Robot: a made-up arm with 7 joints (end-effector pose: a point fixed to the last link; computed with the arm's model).
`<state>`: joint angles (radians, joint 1 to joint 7).
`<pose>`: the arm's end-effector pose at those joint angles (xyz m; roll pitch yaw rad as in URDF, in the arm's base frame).
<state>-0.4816 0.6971 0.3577 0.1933 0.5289 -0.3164 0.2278</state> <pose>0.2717 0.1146 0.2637 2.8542 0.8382 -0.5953</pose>
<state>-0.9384 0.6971 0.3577 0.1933 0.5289 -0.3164 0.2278</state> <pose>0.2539 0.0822 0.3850 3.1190 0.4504 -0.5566</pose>
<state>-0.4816 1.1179 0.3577 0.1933 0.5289 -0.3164 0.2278</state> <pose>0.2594 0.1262 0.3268 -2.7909 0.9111 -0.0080</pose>
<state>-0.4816 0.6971 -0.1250 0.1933 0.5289 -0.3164 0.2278</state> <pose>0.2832 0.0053 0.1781 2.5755 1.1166 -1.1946</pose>
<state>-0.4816 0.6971 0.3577 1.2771 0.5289 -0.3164 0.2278</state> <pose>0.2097 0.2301 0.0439 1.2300 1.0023 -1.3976</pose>
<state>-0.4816 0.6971 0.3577 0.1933 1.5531 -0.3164 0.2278</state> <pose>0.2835 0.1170 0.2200 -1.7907 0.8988 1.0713</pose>
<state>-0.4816 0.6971 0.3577 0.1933 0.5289 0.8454 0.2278</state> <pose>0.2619 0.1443 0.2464 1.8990 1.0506 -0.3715</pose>
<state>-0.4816 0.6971 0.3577 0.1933 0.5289 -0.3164 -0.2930</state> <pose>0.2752 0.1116 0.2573 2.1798 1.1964 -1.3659</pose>
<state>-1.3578 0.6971 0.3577 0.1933 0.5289 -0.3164 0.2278</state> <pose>0.1903 0.0602 0.4802 -2.9588 0.0974 -0.6136</pose>
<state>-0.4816 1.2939 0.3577 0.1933 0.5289 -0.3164 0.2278</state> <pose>0.2532 0.1230 0.3534 -2.5253 0.8690 0.2363</pose>
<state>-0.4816 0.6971 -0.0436 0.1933 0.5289 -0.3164 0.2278</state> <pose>0.2859 0.0231 0.1936 2.6556 1.0772 -1.0621</pose>
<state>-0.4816 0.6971 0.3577 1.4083 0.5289 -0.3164 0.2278</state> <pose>0.1866 0.2339 0.0214 1.0365 0.9667 -1.4918</pose>
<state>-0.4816 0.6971 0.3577 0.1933 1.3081 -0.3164 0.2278</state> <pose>0.2820 0.1123 0.2302 -2.1315 1.0369 0.7236</pose>
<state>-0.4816 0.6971 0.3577 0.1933 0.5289 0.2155 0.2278</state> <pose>0.2719 0.1303 0.2568 2.4412 0.9188 -0.4582</pose>
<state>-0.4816 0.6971 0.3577 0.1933 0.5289 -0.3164 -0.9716</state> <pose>0.2739 0.1083 0.2478 0.8656 0.9359 -2.8021</pose>
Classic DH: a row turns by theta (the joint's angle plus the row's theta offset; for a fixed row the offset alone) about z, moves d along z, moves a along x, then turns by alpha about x. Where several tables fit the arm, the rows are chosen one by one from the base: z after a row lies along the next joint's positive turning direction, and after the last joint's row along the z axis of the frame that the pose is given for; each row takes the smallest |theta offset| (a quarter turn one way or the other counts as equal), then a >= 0, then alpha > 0; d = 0 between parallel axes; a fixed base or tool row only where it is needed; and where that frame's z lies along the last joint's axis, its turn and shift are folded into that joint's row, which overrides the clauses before.
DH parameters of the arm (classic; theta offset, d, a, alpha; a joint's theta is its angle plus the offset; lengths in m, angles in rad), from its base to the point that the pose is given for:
base (fixed): -0.071 0.2576 -0.0156 -1.3004
joint 1: -1.3111 0.0049 0.003 -1.5708
joint 2: 1.2915 -0.0141 0.007 1.5708
joint 3: 1.5708 -0.1389 0.0428 -1.5708
joint 4: -1.5708 0.002 0.0092 -1.5708
joint 5: 0 0.2132 0.0329 1.5708
joint 6: 1.5708 -0.003 0.0181 1.5708
joint 7: -1.5706 -0.0005 -0.002 1.8209
tool (fixed): 0.0001 -0.0156 0 0

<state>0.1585 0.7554 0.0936 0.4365 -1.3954 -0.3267 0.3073</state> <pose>0.1584 0.2202 0.0556 1.4033 -0.2272 -0.5215</pose>
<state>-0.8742 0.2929 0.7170 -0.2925 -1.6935 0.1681 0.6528</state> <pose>0.1757 0.1724 0.3562 -2.6245 -1.2310 -3.0809</pose>
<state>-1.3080 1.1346 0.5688 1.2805 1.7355 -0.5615 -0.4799</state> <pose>0.2566 0.2692 0.3057 -0.2835 1.0951 3.0083</pose>
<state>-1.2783 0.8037 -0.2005 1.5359 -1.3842 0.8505 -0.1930</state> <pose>0.3049 0.1911 0.1851 0.6843 -0.8049 -0.8672</pose>
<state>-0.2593 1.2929 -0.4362 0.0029 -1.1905 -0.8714 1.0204</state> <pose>0.2443 0.0827 0.1604 2.1232 -0.3467 -0.8438</pose>
